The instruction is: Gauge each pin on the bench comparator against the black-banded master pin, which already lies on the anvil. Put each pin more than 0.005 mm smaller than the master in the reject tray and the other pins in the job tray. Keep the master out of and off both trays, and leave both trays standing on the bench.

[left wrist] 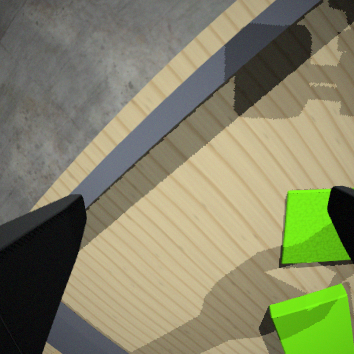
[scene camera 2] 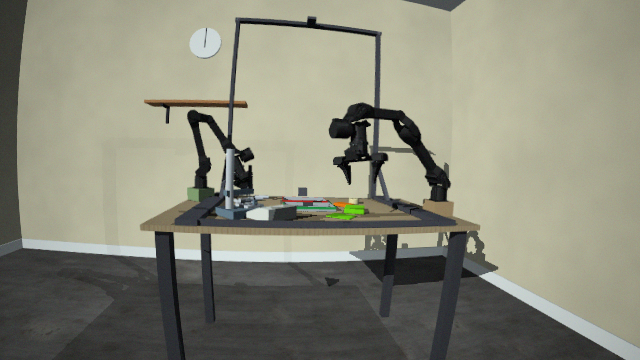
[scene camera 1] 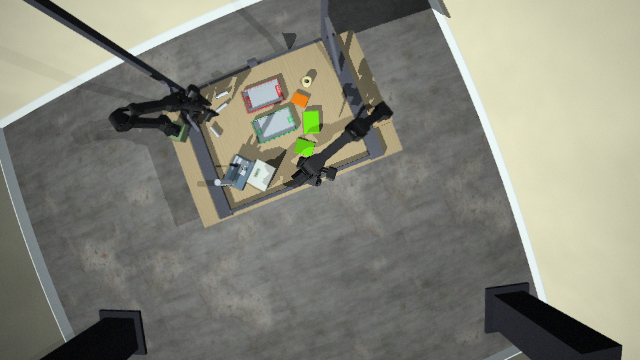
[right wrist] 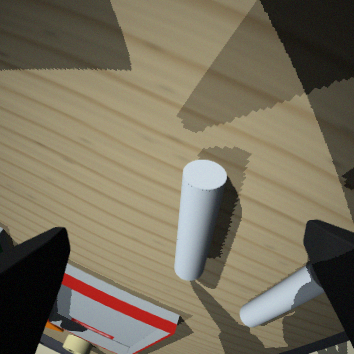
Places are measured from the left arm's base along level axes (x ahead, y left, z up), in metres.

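Where they show: left gripper, fingertip midpoint: (left wrist: pixel 209 202) (scene camera 2: pixel 361 184); right gripper, fingertip midpoint: (scene camera 1: pixel 215 109) (right wrist: pixel 188 236); left arm's base at its link origin: (scene camera 2: pixel 438 200) (scene camera 1: pixel 380 114); right arm's base at its link origin: (scene camera 2: pixel 200 187) (scene camera 1: pixel 174 130).
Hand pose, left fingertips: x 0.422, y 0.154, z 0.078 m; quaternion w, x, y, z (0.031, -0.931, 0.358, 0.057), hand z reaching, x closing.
Note:
Each offset is from my left fingertips to the top centre of the thing. "spot": to the spot under its first point.
Three pale pins @(0.127 m down, 0.348 m ahead, 0.620 m right) (scene camera 1: pixel 222 94) @(0.127 m down, 0.379 m ahead, 0.549 m right) (scene camera 1: pixel 220 107) @(0.127 m down, 0.462 m ahead, 0.434 m right) (scene camera 1: pixel 215 130) lie on the bench at the left. My right gripper (scene camera 1: pixel 212 116) (right wrist: pixel 188 236) is open above them; in the right wrist view one pin @(spot: 0.127 m down, 0.394 m ahead, 0.546 m right) (right wrist: pixel 197 225) lies between and beyond the fingers, another pin (right wrist: pixel 280 298) partly behind the right-hand finger. My left gripper (scene camera 1: pixel 314 178) (scene camera 2: pixel 362 182) (left wrist: pixel 209 202) is open, high over the bench's near edge. The comparator (scene camera 1: pixel 232 176) (scene camera 2: pixel 231 213) stands beside its white readout box @(spot: 0.098 m down, 0.298 m ahead, 0.096 m right) (scene camera 1: pixel 261 175) (scene camera 2: pixel 272 212); the master's band and the reading are too small to tell. The red-edged tray @(0.126 m down, 0.130 m ahead, 0.513 m right) (scene camera 1: pixel 263 95) (right wrist: pixel 120 302) and green-edged tray @(0.125 m down, 0.132 m ahead, 0.331 m right) (scene camera 1: pixel 280 125) look empty.
Two bright green blocks @(0.125 m down, 0.064 m back, 0.268 m right) (scene camera 1: pixel 311 122) @(0.141 m down, 0.025 m ahead, 0.152 m right) (scene camera 1: pixel 304 147), also seen in the left wrist view (left wrist: pixel 310 227) (left wrist: pixel 315 320), lie right of the trays. An orange block @(0.131 m down, 0.053 m back, 0.411 m right) (scene camera 1: pixel 300 99) and a cream ring @(0.118 m down, 0.128 m back, 0.491 m right) (scene camera 1: pixel 303 84) lie behind them. The comparator's tall post @(spot: 0.002 m up, 0.459 m ahead, 0.111 m right) (scene camera 2: pixel 229 177) rises at the near left.

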